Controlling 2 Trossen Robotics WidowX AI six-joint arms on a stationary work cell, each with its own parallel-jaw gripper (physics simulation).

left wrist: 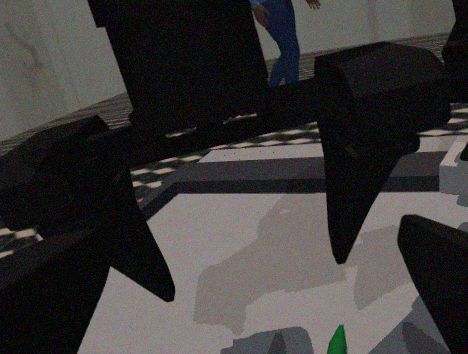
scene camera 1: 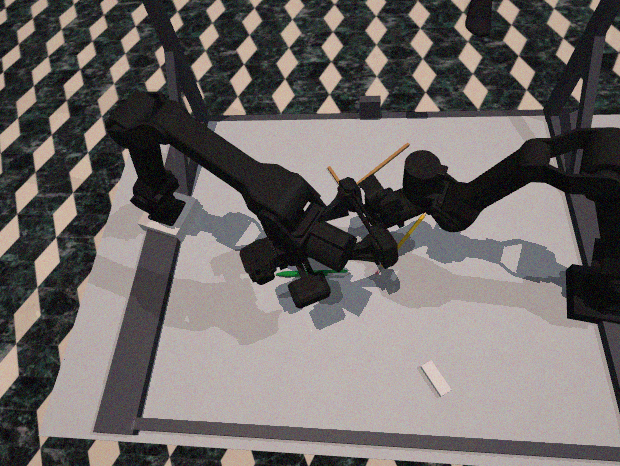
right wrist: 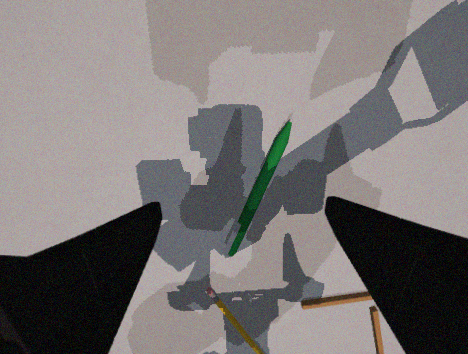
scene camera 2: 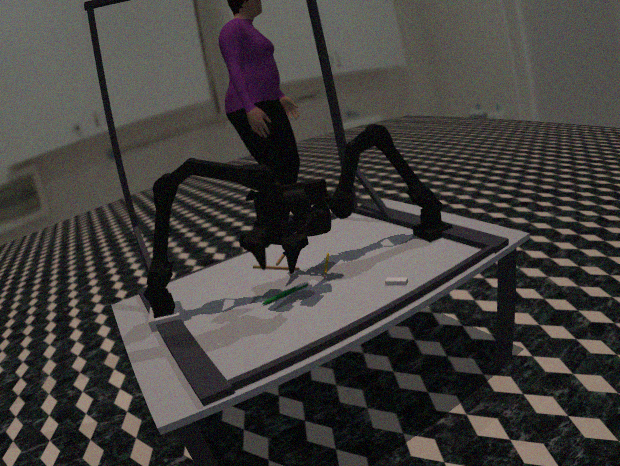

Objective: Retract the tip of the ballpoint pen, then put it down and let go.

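Seen in the pictures: left gripper, fingertip midpoint: (left wrist: 259,230) (scene camera 2: 283,239); right gripper, fingertip midpoint: (left wrist: 254,279) (scene camera 1: 296,271) (right wrist: 243,207) (scene camera 2: 277,271); left arm's base, origin of the base link: (scene camera 1: 602,293) (scene camera 2: 432,225); right arm's base, origin of the base link: (scene camera 1: 167,210) (scene camera 2: 164,311).
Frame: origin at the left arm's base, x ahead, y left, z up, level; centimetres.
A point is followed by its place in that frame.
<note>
The green ballpoint pen (scene camera 1: 286,274) {x 59.4, y 7.2, z -2.0 cm} (scene camera 2: 285,293) {x 54.4, y 6.2, z -2.2 cm} (left wrist: 338,342) {x 59.7, y 6.8, z -1.9 cm} (right wrist: 260,190) {x 55.1, y 5.9, z -1.8 cm} lies on the white table top. In the right wrist view its broad tapered end points up and to the right and its thin end down and to the left; the writing tip is too small to judge. My right gripper (scene camera 2: 277,270) {x 55.6, y 9.2, z 6.2 cm} (right wrist: 243,207) {x 55.6, y 9.2, z 6.2 cm} is open and empty above the pen, with its fingers on either side of it. My left gripper (left wrist: 259,230) {x 51.2, y 4.8, z 12.7 cm} is open and empty, beside the right gripper. In scene camera 1 the right gripper and arm hide part of the pen.
A yellow pencil (scene camera 1: 411,231) {x 35.6, y -7.8, z -2.4 cm} (scene camera 2: 326,264) {x 37.6, y -4.3, z -2.5 cm} (right wrist: 240,327) {x 38.3, y -3.7, z -2.5 cm} lies near the pen's thin end. Two brown sticks (scene camera 1: 383,162) {x 44.3, y -24.8, z -2.4 cm} (right wrist: 340,300) {x 48.6, y -11.7, z -2.4 cm} lie farther back. A white block (scene camera 1: 435,378) {x 27.7, y 21.4, z -1.9 cm} (scene camera 2: 395,281) {x 28.4, y 21.9, z -2.0 cm} lies near the front edge. The two arms are close together at their wrists.
</note>
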